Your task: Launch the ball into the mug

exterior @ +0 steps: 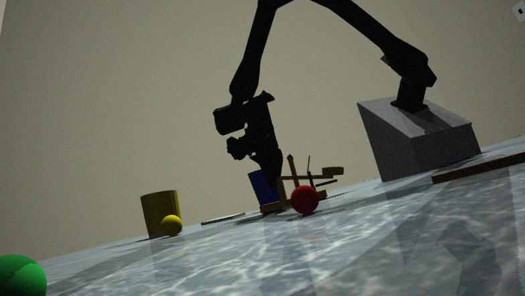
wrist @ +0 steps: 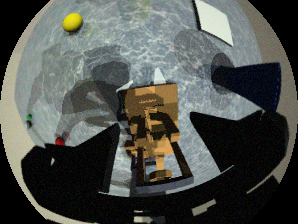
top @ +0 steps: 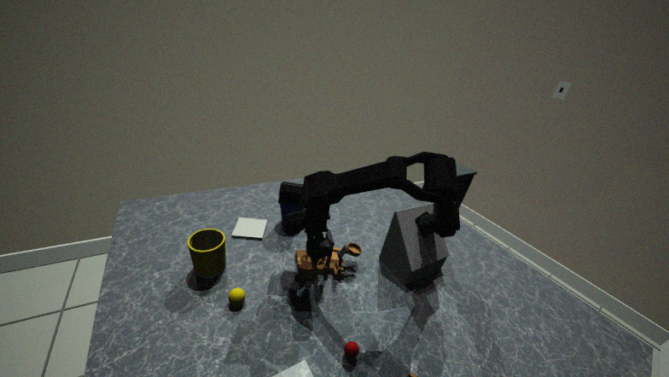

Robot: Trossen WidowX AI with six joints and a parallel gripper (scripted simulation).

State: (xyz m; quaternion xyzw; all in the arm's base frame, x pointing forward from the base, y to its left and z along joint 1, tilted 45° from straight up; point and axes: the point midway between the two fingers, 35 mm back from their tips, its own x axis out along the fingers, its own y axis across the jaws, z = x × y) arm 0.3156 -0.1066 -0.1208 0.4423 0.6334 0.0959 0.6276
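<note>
My gripper tip is 80 mm short of the red ball, 270 mm to the right of it and 30 mm above it. Round my gripper tip: yellow ball 230 mm ahead, 20 mm to the left, 30 mm below; then wooden catapult 60 mm behind, 50 mm to the left; then blue cup 60 mm behind, 210 mm to the right, 20 mm below.
</note>
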